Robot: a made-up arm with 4 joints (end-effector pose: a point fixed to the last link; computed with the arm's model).
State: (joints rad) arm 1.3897 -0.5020 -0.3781 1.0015
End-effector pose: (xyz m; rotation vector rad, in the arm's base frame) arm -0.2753 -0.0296 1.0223 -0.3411 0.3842 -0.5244
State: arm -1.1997 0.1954 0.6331 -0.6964
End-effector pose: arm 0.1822 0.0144 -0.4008 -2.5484 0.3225 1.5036
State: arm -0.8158 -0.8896 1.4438 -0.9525
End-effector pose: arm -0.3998 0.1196 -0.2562 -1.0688 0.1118 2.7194
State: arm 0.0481 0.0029 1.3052 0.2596
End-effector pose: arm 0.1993 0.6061 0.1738 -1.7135 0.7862 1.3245
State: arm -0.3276 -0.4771 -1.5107 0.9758
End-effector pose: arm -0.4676 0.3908 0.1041 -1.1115 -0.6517 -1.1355
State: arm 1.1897 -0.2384 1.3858 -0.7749
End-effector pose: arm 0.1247 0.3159 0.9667 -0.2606 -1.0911 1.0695
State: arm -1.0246 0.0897 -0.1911 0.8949
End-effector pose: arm 0.0036 0.2740 -0.3176 -2.9107 0.3078 -0.8857
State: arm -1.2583 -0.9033 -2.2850 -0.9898
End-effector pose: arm -0.6406 -0.2917 0.0446 0.4073 2.9201 0.3762
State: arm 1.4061 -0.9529 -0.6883 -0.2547
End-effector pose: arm -0.4993 -0.0109 0.7590 -0.4479 -1.1066 -1.3493
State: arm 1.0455 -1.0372 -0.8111 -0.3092
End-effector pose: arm -0.5298 0.0967 0.6330 -0.6080 -1.4195 -1.2609
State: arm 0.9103 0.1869 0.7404 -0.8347
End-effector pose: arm 0.3666 0.3304 0.8228 -0.6879 -0.7569 0.6196
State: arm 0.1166 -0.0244 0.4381 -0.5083
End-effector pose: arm 0.1715 0.5854 0.3837 -1.6936 -0.5284 0.7978
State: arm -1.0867 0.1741 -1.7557 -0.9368
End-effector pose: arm -0.2059 0.1413 -0.3573 1.3798 1.7905 -0.0528
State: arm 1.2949 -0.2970 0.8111 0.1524
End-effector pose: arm 0.0537 0.1273 1.0599 -0.8534 -0.3718 0.5518
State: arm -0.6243 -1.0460 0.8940 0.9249
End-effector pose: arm -0.4886 0.2530 -0.0499 2.9291 -0.0935 -0.8550
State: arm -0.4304 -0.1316 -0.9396 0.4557
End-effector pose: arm -0.2081 0.5203 0.0663 -2.0954 -0.7035 -0.8678
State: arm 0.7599 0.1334 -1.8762 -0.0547
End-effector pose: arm -0.0575 0.4898 0.7865 -1.3041 -0.3805 -2.0642
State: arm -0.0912 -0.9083 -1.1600 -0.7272
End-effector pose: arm -0.5533 0.2167 0.2953 -1.1941 -2.3961 -0.5567
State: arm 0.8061 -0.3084 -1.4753 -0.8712
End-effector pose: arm -0.2976 0.3431 0.7856 -1.5477 -1.3719 -1.6613
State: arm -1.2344 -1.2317 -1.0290 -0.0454
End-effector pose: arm -0.6357 -0.1674 0.2312 -1.5175 -1.9516 0.8506
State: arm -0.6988 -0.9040 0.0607 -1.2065
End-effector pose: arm -0.4444 0.2845 0.0264 -1.0815 -1.9699 2.0263
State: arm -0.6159 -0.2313 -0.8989 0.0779
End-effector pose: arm -0.2750 0.4319 -0.0207 -2.3107 -1.2390 -0.4073
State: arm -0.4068 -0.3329 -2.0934 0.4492
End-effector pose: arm -0.4223 0.3687 -0.0502 -0.9324 -1.4389 -1.5270
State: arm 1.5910 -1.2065 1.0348 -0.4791
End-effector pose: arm -0.4116 0.0675 0.8790 -0.7951 -1.8402 0.2255
